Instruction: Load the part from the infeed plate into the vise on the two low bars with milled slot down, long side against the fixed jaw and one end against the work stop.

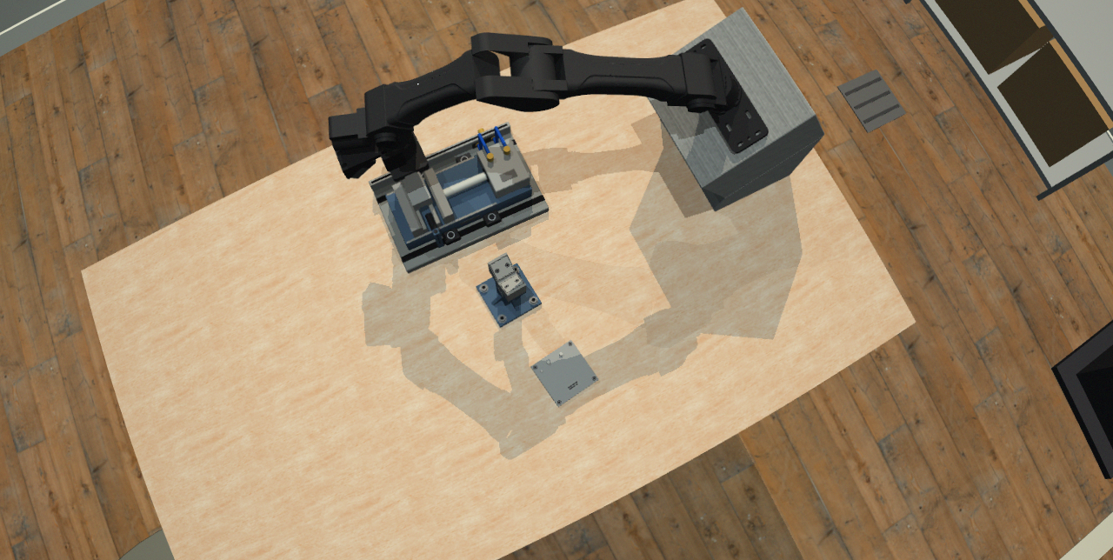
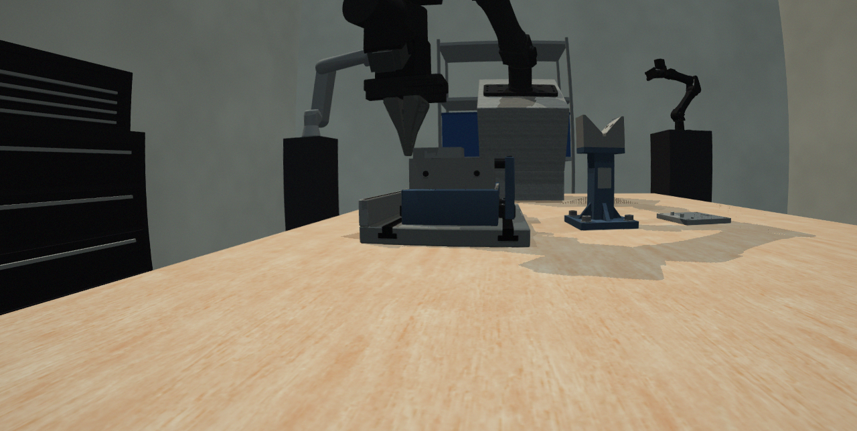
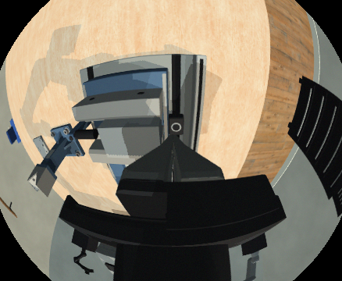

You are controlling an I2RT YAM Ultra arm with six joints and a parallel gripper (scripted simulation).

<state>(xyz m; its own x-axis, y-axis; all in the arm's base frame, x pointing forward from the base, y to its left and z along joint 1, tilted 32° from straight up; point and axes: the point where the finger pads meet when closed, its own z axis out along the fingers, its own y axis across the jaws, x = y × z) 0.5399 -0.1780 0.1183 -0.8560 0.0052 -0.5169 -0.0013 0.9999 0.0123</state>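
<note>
My hand is 40 mm to the right of the part and 20 mm above it. Also, from my hand: work stop rod: 110 mm to the left, 20 mm below; fixed jaw: 60 mm to the left, 30 mm below, 30 mm ahead; vise: 70 mm below, 70 mm behind, 60 mm to the left.
</note>
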